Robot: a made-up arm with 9 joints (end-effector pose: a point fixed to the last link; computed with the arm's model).
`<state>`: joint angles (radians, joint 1 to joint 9).
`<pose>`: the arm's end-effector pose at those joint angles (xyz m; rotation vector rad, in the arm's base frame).
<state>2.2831 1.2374 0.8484 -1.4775 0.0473 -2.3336 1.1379 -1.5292 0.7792</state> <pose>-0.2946 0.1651 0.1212 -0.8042 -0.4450 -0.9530</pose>
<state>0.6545 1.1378 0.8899 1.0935 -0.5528 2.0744 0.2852 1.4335 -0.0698</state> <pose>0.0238 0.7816 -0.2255 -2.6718 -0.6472 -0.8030</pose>
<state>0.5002 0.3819 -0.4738 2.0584 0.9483 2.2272 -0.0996 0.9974 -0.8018</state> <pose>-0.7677 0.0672 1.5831 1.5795 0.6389 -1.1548</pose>
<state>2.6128 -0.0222 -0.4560 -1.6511 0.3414 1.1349 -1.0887 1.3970 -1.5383</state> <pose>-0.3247 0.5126 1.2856 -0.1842 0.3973 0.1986</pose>
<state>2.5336 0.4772 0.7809 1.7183 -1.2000 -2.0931 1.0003 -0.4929 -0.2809</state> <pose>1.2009 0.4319 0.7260 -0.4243 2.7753 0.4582</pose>
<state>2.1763 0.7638 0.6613 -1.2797 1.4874 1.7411 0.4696 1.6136 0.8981</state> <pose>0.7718 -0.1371 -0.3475 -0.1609 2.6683 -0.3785</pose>
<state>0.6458 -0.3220 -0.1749 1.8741 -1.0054 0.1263 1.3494 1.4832 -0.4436</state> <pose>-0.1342 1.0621 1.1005 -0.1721 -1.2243 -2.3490</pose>
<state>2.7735 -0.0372 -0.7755 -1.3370 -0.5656 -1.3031 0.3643 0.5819 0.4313</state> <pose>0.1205 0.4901 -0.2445 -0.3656 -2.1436 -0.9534</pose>
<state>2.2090 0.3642 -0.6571 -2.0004 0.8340 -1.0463 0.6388 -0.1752 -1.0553</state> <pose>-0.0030 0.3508 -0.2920 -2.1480 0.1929 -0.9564</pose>
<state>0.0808 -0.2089 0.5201 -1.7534 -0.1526 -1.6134 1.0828 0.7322 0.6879</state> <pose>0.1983 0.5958 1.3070 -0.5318 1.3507 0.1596</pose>
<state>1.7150 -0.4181 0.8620 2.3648 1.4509 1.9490 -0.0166 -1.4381 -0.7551</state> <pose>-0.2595 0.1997 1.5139 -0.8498 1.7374 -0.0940</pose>
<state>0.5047 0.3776 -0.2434 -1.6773 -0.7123 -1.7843 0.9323 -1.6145 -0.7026</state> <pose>-0.1608 0.1149 0.2619 -0.7166 -0.9438 1.2149</pose>
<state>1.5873 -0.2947 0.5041 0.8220 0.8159 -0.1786 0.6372 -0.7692 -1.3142</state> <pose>-0.4716 -0.2995 1.5787 1.6503 0.4317 0.5690</pose>
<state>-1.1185 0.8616 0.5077 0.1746 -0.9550 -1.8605 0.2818 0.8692 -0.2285</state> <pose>-0.1534 -0.6402 0.5328 1.1871 1.1254 0.2636</pose>
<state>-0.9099 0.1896 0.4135 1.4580 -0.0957 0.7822 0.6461 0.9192 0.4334</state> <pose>-0.3839 0.7002 -0.5657 0.9840 -2.5992 -0.8962</pose>
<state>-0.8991 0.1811 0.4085 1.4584 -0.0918 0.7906 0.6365 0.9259 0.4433</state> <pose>-0.3797 0.6880 -0.5687 0.9628 -2.6162 -0.8913</pose>
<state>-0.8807 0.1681 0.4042 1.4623 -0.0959 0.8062 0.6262 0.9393 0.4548</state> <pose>-0.3772 0.6791 -0.5663 0.9314 -2.6370 -0.8972</pose>
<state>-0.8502 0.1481 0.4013 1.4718 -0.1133 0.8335 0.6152 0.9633 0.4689</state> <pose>-0.3774 0.6758 -0.5554 0.8836 -2.6636 -0.9198</pose>
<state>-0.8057 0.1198 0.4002 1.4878 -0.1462 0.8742 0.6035 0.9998 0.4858</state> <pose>-0.3809 0.6779 -0.5350 0.8142 -2.6959 -0.9595</pose>
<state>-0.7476 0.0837 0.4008 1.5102 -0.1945 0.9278 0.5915 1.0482 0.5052</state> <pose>-0.3873 0.6839 -0.5053 0.7197 -2.7321 -1.0120</pose>
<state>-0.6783 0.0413 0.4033 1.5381 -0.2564 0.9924 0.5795 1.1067 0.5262</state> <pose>-0.3960 0.6916 -0.4680 0.5985 -2.7686 -1.0703</pose>
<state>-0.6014 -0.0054 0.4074 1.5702 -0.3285 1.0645 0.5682 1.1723 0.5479</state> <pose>-0.4065 0.6984 -0.4255 0.4536 -2.8010 -1.1255</pose>
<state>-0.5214 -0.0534 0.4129 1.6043 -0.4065 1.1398 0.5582 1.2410 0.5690</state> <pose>-0.4188 0.7033 -0.3807 0.2925 -2.8245 -1.1698</pose>
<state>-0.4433 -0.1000 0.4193 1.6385 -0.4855 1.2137 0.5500 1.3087 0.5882</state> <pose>-0.4323 0.7057 -0.3365 0.1265 -2.8362 -1.1988</pose>
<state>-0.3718 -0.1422 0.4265 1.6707 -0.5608 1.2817 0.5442 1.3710 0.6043</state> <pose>-0.4465 0.7072 -0.2948 -0.0307 -2.8352 -1.2137</pose>
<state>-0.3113 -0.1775 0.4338 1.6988 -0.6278 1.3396 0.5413 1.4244 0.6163</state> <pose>-0.4597 0.7090 -0.2575 -0.1663 -2.8241 -1.2186</pose>
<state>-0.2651 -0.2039 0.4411 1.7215 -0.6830 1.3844 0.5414 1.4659 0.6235</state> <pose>-0.4700 0.7129 -0.2260 -0.2717 -2.8069 -1.2214</pose>
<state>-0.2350 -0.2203 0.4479 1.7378 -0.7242 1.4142 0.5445 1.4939 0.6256</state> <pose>-0.4760 0.7197 -0.2012 -0.3430 -2.7879 -1.2285</pose>
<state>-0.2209 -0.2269 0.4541 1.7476 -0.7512 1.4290 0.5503 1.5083 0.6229</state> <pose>-0.4771 0.7300 -0.1830 -0.3801 -2.7701 -1.2442</pose>
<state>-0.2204 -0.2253 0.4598 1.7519 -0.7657 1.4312 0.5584 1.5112 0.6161</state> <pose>-0.4742 0.7429 -0.1707 -0.3885 -2.7549 -1.2684</pose>
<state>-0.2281 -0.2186 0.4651 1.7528 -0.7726 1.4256 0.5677 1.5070 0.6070</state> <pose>-0.4689 0.7576 -0.1616 -0.3790 -2.7413 -1.2979</pose>
